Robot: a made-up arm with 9 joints. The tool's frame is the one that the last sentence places. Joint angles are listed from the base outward.
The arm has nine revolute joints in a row. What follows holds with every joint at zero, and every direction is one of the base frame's. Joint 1 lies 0.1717 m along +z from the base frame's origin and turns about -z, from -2.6 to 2.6 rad. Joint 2 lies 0.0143 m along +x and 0.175 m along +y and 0.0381 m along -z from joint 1 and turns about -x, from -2.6 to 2.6 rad. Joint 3 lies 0.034 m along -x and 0.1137 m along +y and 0.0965 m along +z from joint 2 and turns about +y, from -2.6 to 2.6 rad. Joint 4 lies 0.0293 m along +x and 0.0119 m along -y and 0.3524 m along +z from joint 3 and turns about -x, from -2.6 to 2.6 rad. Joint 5 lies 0.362 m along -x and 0.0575 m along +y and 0.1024 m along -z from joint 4 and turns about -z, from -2.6 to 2.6 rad. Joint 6 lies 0.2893 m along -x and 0.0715 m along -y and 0.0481 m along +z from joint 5 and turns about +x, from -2.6 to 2.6 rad. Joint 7 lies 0.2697 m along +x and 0.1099 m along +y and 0.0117 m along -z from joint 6 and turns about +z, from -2.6 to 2.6 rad. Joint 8 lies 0.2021 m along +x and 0.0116 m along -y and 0.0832 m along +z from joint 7 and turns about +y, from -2.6 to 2.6 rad. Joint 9 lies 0.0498 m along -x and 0.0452 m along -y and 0.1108 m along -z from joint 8 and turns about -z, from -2.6 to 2.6 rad. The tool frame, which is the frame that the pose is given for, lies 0.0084 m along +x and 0.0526 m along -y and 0.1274 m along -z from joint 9; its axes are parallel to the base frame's.
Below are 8 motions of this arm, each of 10 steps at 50 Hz.
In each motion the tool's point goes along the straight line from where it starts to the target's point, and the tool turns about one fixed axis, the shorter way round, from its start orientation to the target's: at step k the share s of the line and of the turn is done. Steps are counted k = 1, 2, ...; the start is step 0. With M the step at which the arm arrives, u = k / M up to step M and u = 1 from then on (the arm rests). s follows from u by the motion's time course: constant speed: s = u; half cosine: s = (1 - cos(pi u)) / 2; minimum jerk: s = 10 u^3 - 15 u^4 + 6 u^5.
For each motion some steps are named. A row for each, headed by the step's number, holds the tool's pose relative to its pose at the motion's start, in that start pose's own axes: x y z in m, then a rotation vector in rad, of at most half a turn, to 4 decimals.
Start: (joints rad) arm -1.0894 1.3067 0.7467 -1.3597 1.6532 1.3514 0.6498 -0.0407 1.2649
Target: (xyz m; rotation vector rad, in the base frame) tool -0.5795 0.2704 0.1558 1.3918 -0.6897 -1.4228
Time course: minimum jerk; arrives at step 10
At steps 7, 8, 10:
7: 0.0378 -0.0172 0.0128 0.1388 0.0784 0.1347
8: 0.0425 -0.0193 0.0144 0.1562 0.0882 0.1516
10: 0.0451 -0.0205 0.0153 0.1658 0.0936 0.1609

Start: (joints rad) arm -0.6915 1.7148 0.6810 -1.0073 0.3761 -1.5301 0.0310 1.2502 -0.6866
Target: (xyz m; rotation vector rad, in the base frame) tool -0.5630 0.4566 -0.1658 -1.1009 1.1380 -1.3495
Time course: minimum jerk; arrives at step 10
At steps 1, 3, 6, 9, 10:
1: 0.0003 0.0004 0.0000 0.0002 0.0002 -0.0009
3: 0.0066 0.0072 0.0005 0.0045 0.0046 -0.0167
6: 0.0278 0.0302 0.0019 0.0189 0.0194 -0.0698
9: 0.0403 0.0439 0.0028 0.0274 0.0282 -0.1014
10: 0.0407 0.0443 0.0028 0.0276 0.0284 -0.1023

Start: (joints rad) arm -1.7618 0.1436 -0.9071 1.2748 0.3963 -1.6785 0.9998 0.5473 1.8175
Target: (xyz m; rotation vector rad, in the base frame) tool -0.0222 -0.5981 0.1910 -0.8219 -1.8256 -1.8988
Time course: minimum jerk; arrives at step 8
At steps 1, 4, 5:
1: -0.0001 0.0001 -0.0001 0.0004 -0.0006 -0.0001
4: -0.0039 0.0036 -0.0035 0.0115 -0.0193 -0.0039
5: -0.0056 0.0052 -0.0050 0.0167 -0.0280 -0.0057

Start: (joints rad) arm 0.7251 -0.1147 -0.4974 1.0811 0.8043 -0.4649 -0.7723 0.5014 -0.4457
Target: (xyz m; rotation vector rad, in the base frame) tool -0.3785 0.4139 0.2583 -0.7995 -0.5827 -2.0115
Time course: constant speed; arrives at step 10
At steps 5, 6, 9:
5: 0.0217 0.0020 -0.0165 0.0917 -0.0410 0.0591
6: 0.0260 0.0023 -0.0198 0.1101 -0.0492 0.0710
9: 0.0390 0.0035 -0.0296 0.1651 -0.0738 0.1065

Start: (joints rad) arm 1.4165 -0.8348 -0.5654 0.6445 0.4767 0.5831 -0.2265 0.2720 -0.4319
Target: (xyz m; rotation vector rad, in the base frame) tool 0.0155 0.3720 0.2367 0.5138 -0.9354 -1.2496
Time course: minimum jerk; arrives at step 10
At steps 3, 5, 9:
3: 0.0004 0.0006 0.0065 0.0122 0.0518 0.0501
5: 0.0014 0.0017 0.0199 0.0375 0.1587 0.1537
9: 0.0027 0.0034 0.0394 0.0744 0.3147 0.3047

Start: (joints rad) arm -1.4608 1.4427 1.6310 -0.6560 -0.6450 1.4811 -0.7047 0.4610 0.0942
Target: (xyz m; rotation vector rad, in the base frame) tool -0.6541 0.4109 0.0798 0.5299 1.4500 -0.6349
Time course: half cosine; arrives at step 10
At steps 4, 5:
4: -0.0292 -0.0060 -0.0005 0.0186 0.0461 -0.0013
5: -0.0423 -0.0087 -0.0007 0.0270 0.0667 -0.0019

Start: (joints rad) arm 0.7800 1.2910 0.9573 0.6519 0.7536 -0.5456 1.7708 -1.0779 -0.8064
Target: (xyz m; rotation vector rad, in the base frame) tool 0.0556 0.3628 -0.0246 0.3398 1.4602 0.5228
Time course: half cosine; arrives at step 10
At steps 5, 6, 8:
5: 0.0248 -0.0066 -0.0141 -0.0239 0.0000 0.0430
6: 0.0324 -0.0087 -0.0185 -0.0312 0.0000 0.0562
8: 0.0448 -0.0120 -0.0256 -0.0431 -0.0001 0.0777

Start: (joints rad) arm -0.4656 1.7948 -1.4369 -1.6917 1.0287 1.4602 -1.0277 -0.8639 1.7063
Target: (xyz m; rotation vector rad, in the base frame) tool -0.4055 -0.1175 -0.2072 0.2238 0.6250 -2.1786
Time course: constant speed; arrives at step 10
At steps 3, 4, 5, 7, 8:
3: -0.0128 -0.0082 -0.0104 0.0283 0.0307 0.0032
4: -0.0170 -0.0109 -0.0139 0.0377 0.0409 0.0043
5: -0.0213 -0.0136 -0.0174 0.0472 0.0512 0.0053
7: -0.0298 -0.0191 -0.0243 0.0660 0.0716 0.0075
8: -0.0340 -0.0218 -0.0278 0.0755 0.0818 0.0085

